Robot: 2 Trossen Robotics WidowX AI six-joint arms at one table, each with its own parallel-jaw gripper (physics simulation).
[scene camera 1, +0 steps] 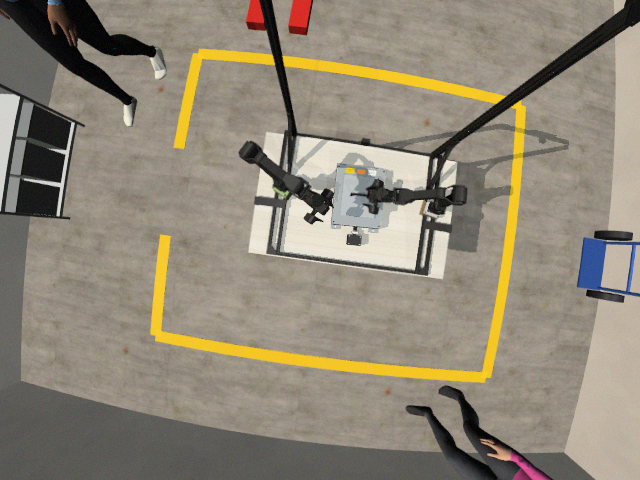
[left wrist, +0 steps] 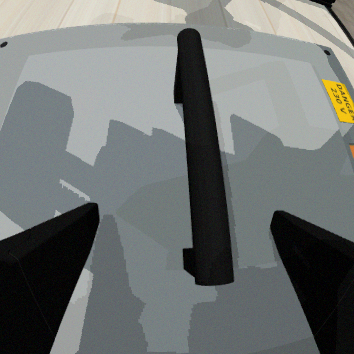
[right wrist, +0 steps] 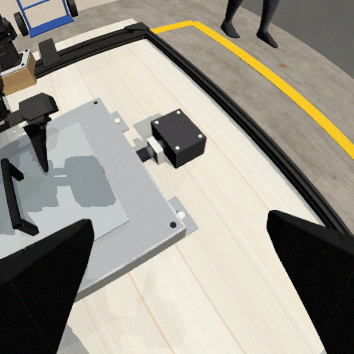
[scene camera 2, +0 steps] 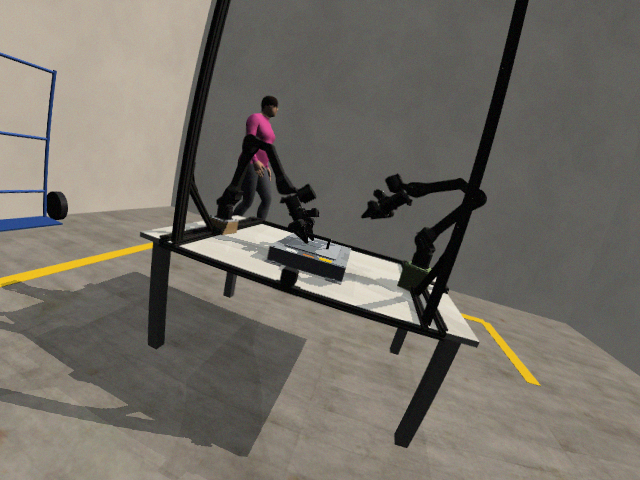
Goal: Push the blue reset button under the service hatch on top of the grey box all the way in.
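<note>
The grey box [scene camera 1: 356, 224] [scene camera 2: 310, 264] [left wrist: 100, 36] [right wrist: 145, 210] sits mid-table. Its hatch [scene camera 1: 346, 181] [left wrist: 135, 85] [right wrist: 95, 145] lies flat and shut; the blue button is hidden. A black bar handle [scene camera 1: 358, 194] [scene camera 2: 328, 243] [left wrist: 202, 165] [right wrist: 12, 197] stands on the hatch. My left gripper [scene camera 1: 367, 196] [scene camera 2: 306, 239] [left wrist: 187, 216] is open and empty, low over the hatch, with the handle between its spread fingers in the left wrist view; contact is not visible. My right gripper [scene camera 1: 325, 209] [scene camera 2: 366, 214] [right wrist: 180, 224] is open and empty, raised beside the box.
A small black box [scene camera 1: 354, 239] [right wrist: 180, 137] is joined to the grey box's side by a short connector. A black frame [scene camera 1: 341, 262] [right wrist: 210, 105] runs along the table edges, with tall posts [scene camera 2: 204, 103] rising from it. A green block [scene camera 2: 413, 275] is under my right arm's base.
</note>
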